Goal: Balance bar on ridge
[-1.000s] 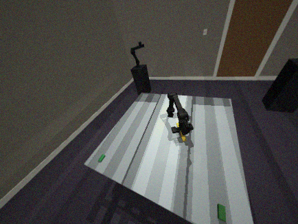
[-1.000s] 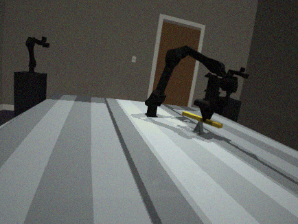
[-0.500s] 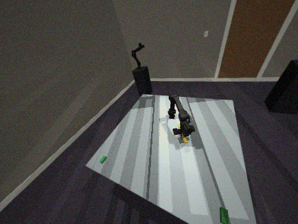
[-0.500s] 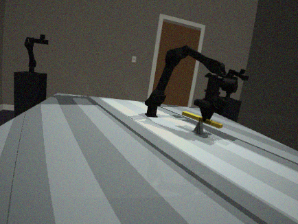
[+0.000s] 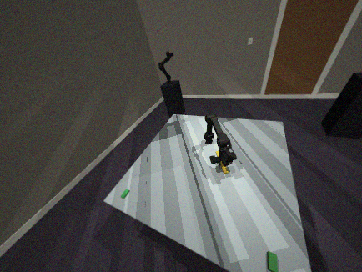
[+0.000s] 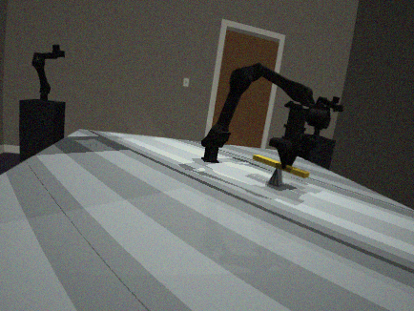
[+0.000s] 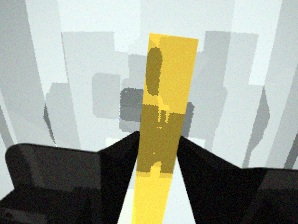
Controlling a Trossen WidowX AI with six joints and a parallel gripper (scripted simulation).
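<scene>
My gripper tip is now 2 cm past the yellow bar and 1 cm to the left of it.
</scene>
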